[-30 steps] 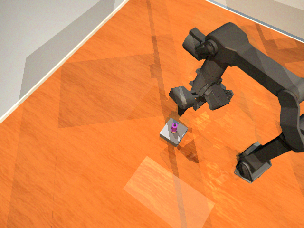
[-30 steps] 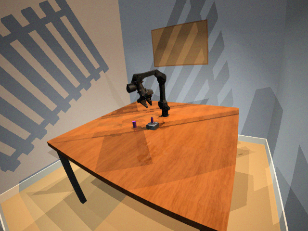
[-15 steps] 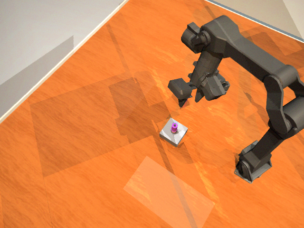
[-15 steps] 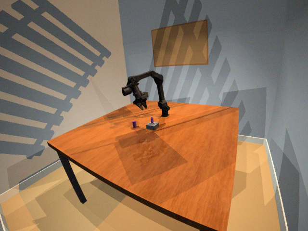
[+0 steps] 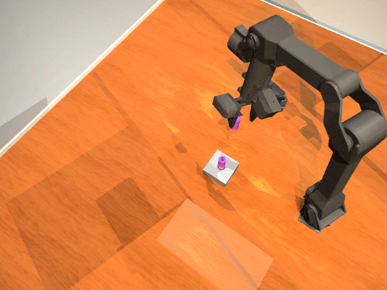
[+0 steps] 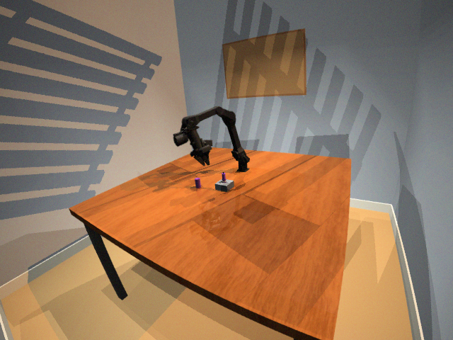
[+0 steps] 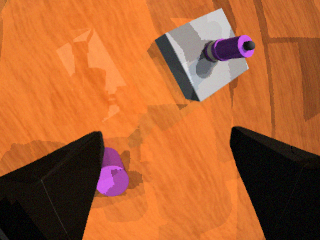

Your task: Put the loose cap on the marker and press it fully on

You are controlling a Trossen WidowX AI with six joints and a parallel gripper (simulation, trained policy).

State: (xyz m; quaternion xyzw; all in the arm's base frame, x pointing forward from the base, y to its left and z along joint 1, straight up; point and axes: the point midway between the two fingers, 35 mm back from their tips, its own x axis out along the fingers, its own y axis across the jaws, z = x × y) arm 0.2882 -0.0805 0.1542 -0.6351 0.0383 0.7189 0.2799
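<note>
Now: the purple cap 10 cm below my gripper tip, 5 cm to the right of it and 4 cm ahead of it. The rest, counted from my gripper tip: grey holder block: 10 cm to the left, 10 cm below, 1 cm behind; then purple marker: 10 cm to the left, 5 cm below, 1 cm behind.
</note>
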